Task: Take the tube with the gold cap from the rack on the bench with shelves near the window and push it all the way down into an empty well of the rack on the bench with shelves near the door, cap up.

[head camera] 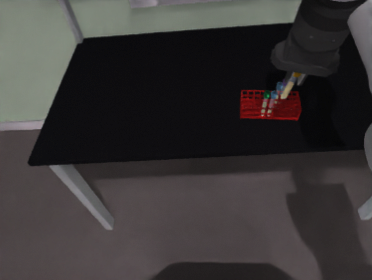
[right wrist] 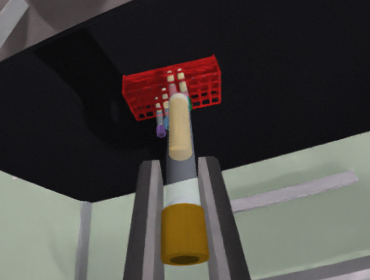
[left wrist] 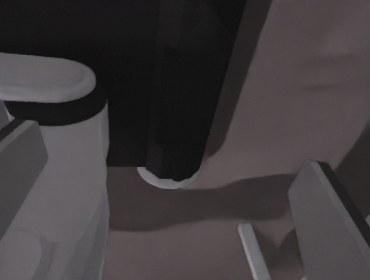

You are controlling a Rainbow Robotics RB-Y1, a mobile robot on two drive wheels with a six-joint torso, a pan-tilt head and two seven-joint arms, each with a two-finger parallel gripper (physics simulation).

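Places are measured from the robot's base along level axes (x ahead, y left, z up), in metres.
Pixels of known places: left gripper, fingertip midpoint: (left wrist: 172, 158); right gripper, fingertip midpoint: (head camera: 293, 81) (right wrist: 179, 170).
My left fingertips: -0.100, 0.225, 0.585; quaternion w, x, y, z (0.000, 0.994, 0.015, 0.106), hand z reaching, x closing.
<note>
Behind a point stands the place of what it marks, as x, y, z.
The gold-capped tube (head camera: 287, 90) {0.338, -0.175, 1.056} (right wrist: 184, 232) {0.322, -0.179, 1.117} is held cap up, its pale lower end toward the red rack (head camera: 250, 112) {0.535, -0.147, 0.776} (right wrist: 217, 75) {0.533, -0.115, 0.809}. In the head view that end overlaps the rack's back right part; its height over the wells is hard to tell. My right gripper (head camera: 299, 78) {0.334, -0.179, 1.086} (right wrist: 179, 170) {0.334, -0.179, 1.086} is shut on this tube near its cap. The rack holds a green-capped tube (head camera: 267, 94) {0.515, -0.186, 0.879} (right wrist: 190, 104) {0.517, -0.180, 0.880}, blue-capped tubes (head camera: 274, 95) (right wrist: 166, 122) and a purple-capped tube (right wrist: 161, 131) {0.573, -0.254, 0.879}. In the left wrist view my left gripper (left wrist: 172, 158) {-0.100, 0.225, 0.585} is open and empty, away from the rack.
The rack stands on the black bench top (head camera: 150, 100) {0.626, 0.229, 0.763} (right wrist: 275, 75) {0.626, 0.034, 0.762}. A grey bench leg (head camera: 85, 197) {0.376, 0.559, 0.418} shows below its left end. A pale green wall (head camera: 30, 65) {1.162, 1.060, 0.570} is behind. A white robot part (left wrist: 60, 175) {-0.194, 0.052, 0.442} stands close by the left gripper's finger, above the floor (left wrist: 310, 115) {0.485, -0.146, 0.000}.
</note>
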